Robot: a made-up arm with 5 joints.
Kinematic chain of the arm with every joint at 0, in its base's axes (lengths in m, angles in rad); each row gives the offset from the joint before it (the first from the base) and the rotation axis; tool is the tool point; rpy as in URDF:
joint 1: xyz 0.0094 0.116 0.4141 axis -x
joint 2: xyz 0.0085 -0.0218 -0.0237 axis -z
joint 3: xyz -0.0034 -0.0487 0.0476 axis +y
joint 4: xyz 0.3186 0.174 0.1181 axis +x
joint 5: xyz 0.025 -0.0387 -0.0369 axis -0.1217 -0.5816 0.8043
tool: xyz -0.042 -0.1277 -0.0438 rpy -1.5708 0 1.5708
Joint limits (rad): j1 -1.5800..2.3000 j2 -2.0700..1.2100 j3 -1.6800..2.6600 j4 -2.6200..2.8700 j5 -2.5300..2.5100
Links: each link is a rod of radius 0.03 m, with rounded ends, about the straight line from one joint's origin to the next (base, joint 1, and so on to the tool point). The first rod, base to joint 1, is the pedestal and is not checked.
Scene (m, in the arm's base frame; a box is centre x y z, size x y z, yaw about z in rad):
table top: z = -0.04
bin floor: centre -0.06 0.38 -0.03 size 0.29 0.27 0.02 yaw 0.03
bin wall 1: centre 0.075 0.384 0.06 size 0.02 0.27 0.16 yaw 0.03
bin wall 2: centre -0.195 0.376 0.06 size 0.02 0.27 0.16 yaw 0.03
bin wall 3: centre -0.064 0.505 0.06 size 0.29 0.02 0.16 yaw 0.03
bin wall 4: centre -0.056 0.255 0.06 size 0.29 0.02 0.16 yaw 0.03
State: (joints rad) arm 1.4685 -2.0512 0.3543 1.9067 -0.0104
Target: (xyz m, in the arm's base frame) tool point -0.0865 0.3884 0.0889
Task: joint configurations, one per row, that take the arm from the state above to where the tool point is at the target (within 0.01 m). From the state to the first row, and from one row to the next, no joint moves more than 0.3 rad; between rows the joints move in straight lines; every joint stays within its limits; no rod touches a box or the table.
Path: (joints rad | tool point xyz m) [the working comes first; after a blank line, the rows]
Joints at the target: 1.0175 -1.1322 -0.0704 2.1280 0.4468
Straight joint move there: touches bin wall 2, bin wall 4.

1: 1.2538 -2.0306 0.1938 1.8585 0.2230 | -0.3481 0.1022 0.2515
2: 1.0391 -2.0100 0.0333 1.8104 0.4564 | -0.3518 0.1996 0.2323
3: 0.9383 -1.7315 -0.0438 1.7856 0.2383 | -0.2727 0.2773 0.2025
4: 0.8376 -1.4529 -0.1208 1.7609 0.0201 | -0.1812 0.3432 0.2067
5: 0.7368 -1.1744 -0.1979 1.7361 -0.1980 | -0.0865 0.3884 0.2414
6: 0.8303 -1.1603 -0.1554 1.8667 0.0169 | -0.0930 0.3934 0.1892
7: 0.9239 -1.1462 -0.1129 1.9974 0.2319 | -0.0935 0.3940 0.1383
8: 1.0175 -1.1322 -0.0704 2.1280 0.4468 | -0.0865 0.3884 0.0889

